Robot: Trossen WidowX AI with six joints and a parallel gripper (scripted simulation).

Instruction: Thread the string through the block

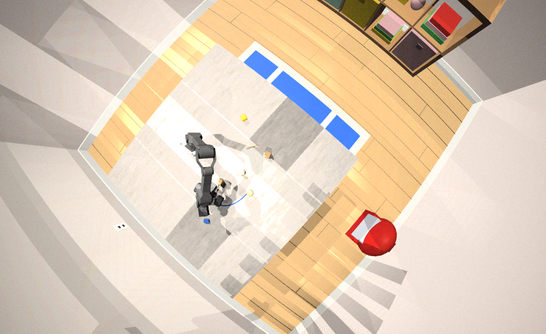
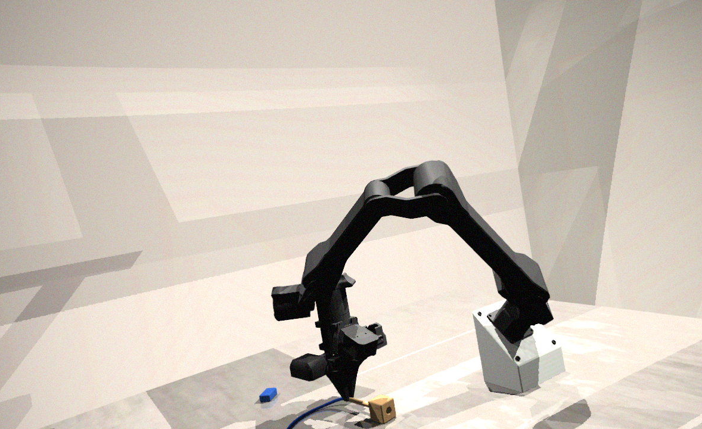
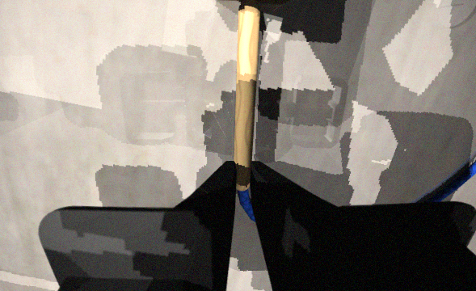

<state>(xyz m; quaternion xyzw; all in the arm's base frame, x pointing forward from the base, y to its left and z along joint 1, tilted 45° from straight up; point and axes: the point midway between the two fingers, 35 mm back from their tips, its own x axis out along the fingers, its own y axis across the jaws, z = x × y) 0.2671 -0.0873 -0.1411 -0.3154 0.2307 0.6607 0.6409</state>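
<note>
The wooden cylinder lies 70 mm ahead of my gripper tip, 220 mm to the left of it and 10 mm above it. The rest, counted from my gripper tip: yellow cube 140 mm behind, 500 mm to the left; round button 190 mm ahead, 150 mm to the left, 10 mm below; blue piece 70 mm ahead, 180 mm to the right, 10 mm below.
</note>
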